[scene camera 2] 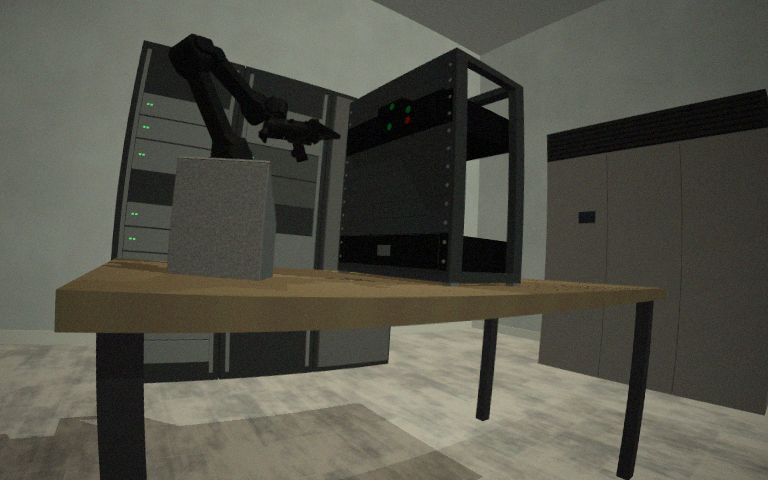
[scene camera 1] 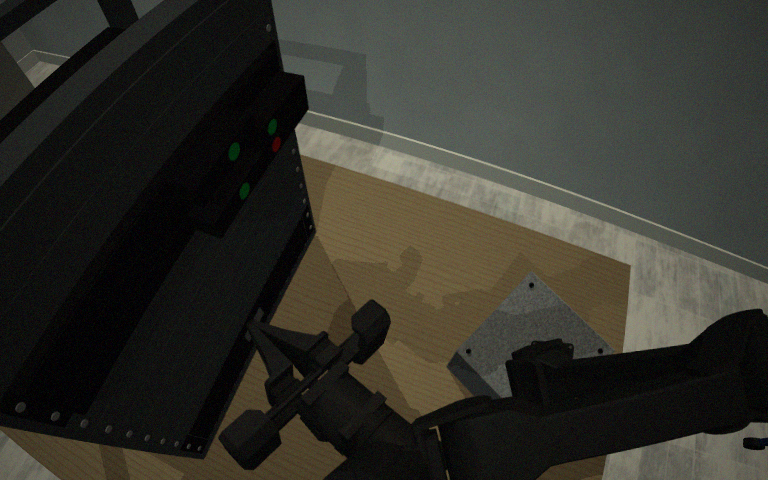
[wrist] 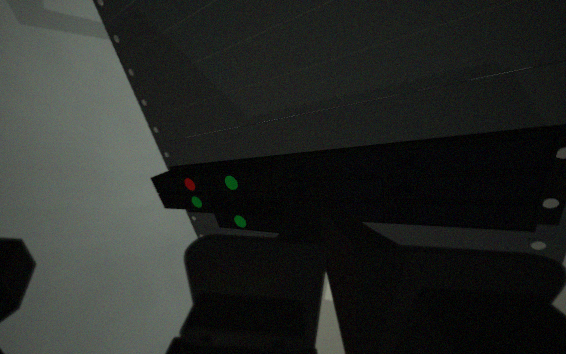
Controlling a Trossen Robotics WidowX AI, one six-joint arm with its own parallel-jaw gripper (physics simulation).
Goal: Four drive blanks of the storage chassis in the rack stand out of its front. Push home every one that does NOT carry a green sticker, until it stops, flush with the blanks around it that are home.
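Observation:
The storage chassis (scene camera 1: 113, 300) (scene camera 2: 362, 138) (wrist: 450, 185) is a black band high in the rack (scene camera 2: 514, 186). Four stickered blanks stand out near its right end. The lower right blank (scene camera 1: 276, 144) (scene camera 2: 407, 120) (wrist: 189, 184) carries a red sticker. The upper right blank (scene camera 1: 272, 126) (scene camera 2: 407, 109) (wrist: 196, 202), upper left blank (scene camera 1: 233, 151) (scene camera 2: 391, 106) (wrist: 240, 221) and lower left blank (scene camera 1: 244, 190) (scene camera 2: 389, 126) (wrist: 231, 182) carry green ones. My gripper (scene camera 1: 253, 323) (scene camera 2: 338, 135) is shut and empty, in front of the rack, left of the blanks; it hides part of the chassis in the wrist view.
The rack stands on the wooden table (scene camera 1: 396, 215) (scene camera 2: 339, 305). Grey filler panels (scene camera 2: 396, 186) cover its front below the chassis, above a black unit (scene camera 2: 416, 249) with a pale label. The arm stands on a grey plinth (scene camera 1: 492, 316) (scene camera 2: 220, 220). A tall cabinet (scene camera 2: 634, 254) stands behind at the right.

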